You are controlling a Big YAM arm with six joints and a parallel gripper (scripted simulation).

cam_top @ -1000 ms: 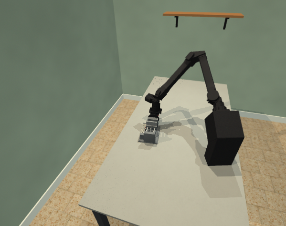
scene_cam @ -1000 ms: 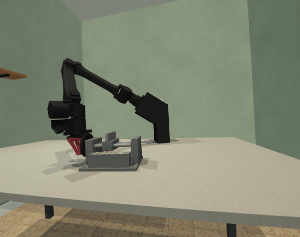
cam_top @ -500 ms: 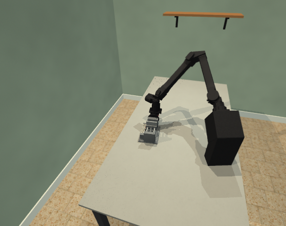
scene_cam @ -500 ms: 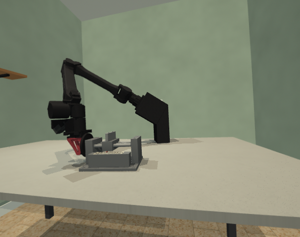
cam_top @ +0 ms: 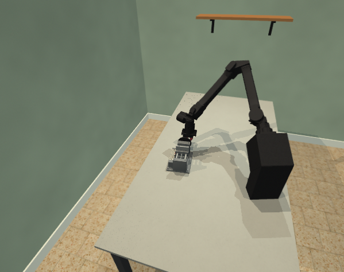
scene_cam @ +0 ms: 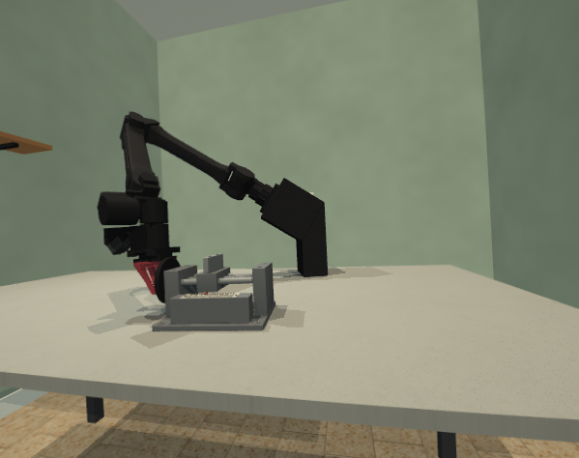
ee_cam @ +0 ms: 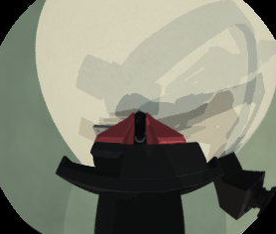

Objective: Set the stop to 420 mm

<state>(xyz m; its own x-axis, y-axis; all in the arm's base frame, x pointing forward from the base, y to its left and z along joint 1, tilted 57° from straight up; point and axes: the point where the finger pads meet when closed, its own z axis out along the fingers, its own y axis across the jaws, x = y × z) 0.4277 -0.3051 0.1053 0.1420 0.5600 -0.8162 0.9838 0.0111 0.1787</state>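
My hand is 60 mm short of the sliding stop block, 140 mm to the right of it and 40 mm below it.
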